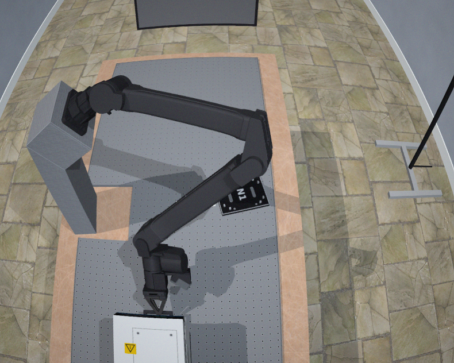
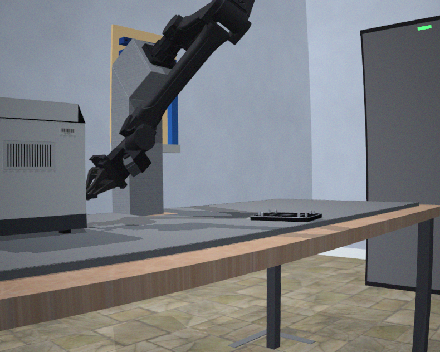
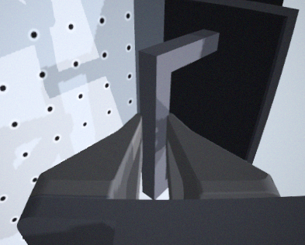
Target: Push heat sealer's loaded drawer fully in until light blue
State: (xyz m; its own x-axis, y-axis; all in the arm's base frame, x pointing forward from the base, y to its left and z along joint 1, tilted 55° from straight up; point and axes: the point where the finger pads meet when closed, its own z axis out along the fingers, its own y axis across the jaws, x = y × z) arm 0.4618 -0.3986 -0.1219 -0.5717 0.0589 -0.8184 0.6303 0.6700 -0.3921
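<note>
Now: hand 1 cm past the sealer drawer, 11 cm to the left of it and 1 cm above it. The rest, counted from my hand: white tag: 19 cm ahead, 42 cm to the left, 8 cm below.
</note>
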